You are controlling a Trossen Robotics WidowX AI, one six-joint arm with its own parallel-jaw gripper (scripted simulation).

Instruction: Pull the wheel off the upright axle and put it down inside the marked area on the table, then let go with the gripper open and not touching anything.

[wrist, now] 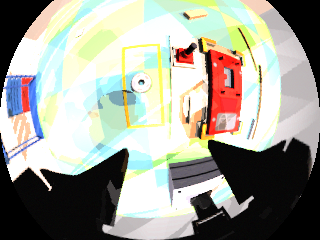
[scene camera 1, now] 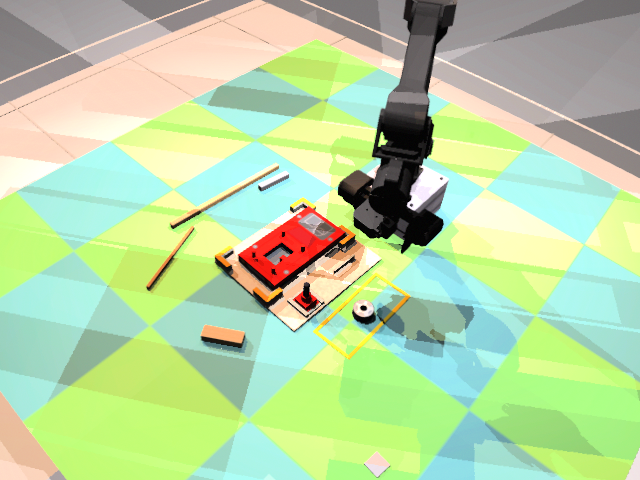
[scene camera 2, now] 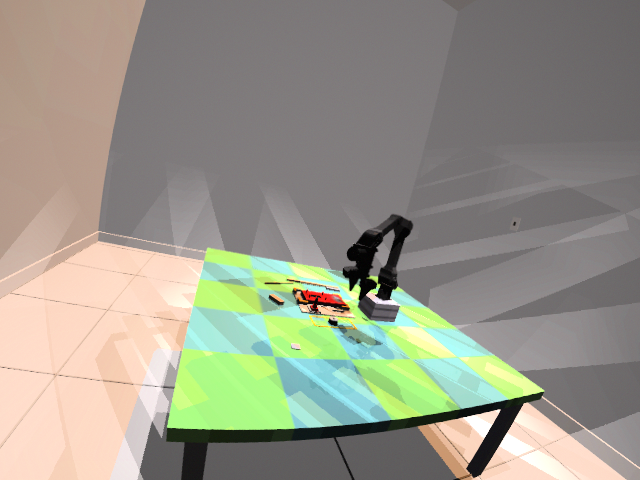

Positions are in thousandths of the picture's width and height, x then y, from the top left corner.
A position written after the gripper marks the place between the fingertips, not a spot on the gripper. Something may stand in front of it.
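Open and holding nothing, the gripper (scene camera 1: 598,499) is in the scene. The wrist view also shows the gripper (wrist: 533,619), and scene camera 2 shows the gripper (scene camera 2: 554,616).
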